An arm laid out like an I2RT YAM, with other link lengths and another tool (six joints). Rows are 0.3 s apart.
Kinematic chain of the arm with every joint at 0, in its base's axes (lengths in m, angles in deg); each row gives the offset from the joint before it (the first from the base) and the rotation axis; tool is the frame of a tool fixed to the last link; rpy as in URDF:
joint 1: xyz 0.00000 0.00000 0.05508 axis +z
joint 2: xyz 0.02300 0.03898 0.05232 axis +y
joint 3: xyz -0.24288 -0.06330 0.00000 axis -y
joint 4: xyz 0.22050 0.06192 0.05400 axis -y
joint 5: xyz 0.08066 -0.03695 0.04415 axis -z
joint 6: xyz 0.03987 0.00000 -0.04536 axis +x
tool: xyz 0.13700 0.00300 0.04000 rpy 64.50 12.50 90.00
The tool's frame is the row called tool.
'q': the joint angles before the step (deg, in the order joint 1, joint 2, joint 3, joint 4, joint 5, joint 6). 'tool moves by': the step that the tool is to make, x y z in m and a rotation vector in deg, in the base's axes. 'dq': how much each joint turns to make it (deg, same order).
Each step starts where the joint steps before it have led.
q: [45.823, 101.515, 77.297, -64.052, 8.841, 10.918]
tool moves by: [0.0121, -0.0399, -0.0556, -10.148, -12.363, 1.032]
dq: [1.849, 0.027, -19.413, 20.473, 15.977, 0.186]
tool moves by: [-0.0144, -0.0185, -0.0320, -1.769, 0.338, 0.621]
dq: [0.060, 0.824, -8.803, 8.372, 0.919, -0.659]
